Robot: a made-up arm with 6 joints. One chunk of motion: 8 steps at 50 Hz.
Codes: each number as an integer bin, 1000 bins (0 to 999) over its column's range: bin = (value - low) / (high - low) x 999, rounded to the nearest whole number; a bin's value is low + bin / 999 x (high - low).
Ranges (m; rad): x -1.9..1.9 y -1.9..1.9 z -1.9..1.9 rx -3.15..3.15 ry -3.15..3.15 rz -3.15..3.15
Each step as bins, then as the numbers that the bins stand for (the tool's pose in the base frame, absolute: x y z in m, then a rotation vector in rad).
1 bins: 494 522 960 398 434 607
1 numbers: -0.0209 0.0856 1.7517 -0.6401 -0.4131 0.6779
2 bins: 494 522 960 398 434 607
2 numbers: -0.0209 0.0856 1.7517 -0.6401 -0.4131 0.6779
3 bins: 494 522 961 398 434 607
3 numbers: -0.0209 0.0856 1.7555 -0.6401 -0.4131 0.6779
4 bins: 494 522 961 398 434 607
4 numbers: -0.0209 0.0856 1.7555 -0.6401 -0.4131 0.6779
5 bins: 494 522 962 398 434 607
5 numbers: -0.0209 0.0856 1.7593 -0.6401 -0.4131 0.6779
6 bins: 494 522 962 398 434 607
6 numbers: -0.0209 0.0856 1.7593 -0.6401 -0.4131 0.6779
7 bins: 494 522 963 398 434 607
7 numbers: -0.0209 0.0856 1.7631 -0.6401 -0.4131 0.6779
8 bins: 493 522 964 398 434 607
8 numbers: -0.0247 0.0856 1.7669 -0.6401 -0.4131 0.6779
